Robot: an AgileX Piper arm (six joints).
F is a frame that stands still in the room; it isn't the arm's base.
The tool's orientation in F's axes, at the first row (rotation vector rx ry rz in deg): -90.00, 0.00, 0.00
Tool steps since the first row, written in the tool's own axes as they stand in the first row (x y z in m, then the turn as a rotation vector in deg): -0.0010, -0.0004, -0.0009, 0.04, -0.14, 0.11; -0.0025, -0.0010, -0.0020, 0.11, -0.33, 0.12; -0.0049, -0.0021, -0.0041, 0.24, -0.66, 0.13; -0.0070, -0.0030, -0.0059, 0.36, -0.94, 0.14; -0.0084, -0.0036, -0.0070, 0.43, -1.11, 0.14; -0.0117, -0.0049, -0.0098, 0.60, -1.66, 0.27; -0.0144, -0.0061, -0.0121, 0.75, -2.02, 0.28; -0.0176, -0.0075, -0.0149, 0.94, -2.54, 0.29; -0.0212, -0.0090, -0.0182, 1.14, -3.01, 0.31; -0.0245, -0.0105, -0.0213, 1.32, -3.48, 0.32; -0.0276, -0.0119, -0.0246, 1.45, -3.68, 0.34; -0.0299, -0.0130, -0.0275, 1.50, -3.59, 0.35
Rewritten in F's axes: -0.0010, -0.0009, 0.0004, 0.04, 0.11, 0.14; -0.0025, -0.0020, 0.0010, 0.11, 0.12, 0.33; -0.0049, -0.0041, 0.0021, 0.24, 0.13, 0.66; -0.0070, -0.0059, 0.0030, 0.36, 0.14, 0.94; -0.0084, -0.0070, 0.0036, 0.43, 0.14, 1.11; -0.0117, -0.0098, 0.0049, 0.60, 0.27, 1.66; -0.0144, -0.0121, 0.0061, 0.75, 0.28, 2.02; -0.0176, -0.0149, 0.0075, 0.94, 0.29, 2.54; -0.0212, -0.0182, 0.0090, 1.14, 0.31, 3.01; -0.0245, -0.0213, 0.0105, 1.32, 0.32, 3.48; -0.0276, -0.0246, 0.0119, 1.45, 0.34, 3.68; -0.0299, -0.0275, 0.0130, 1.50, 0.35, 3.59
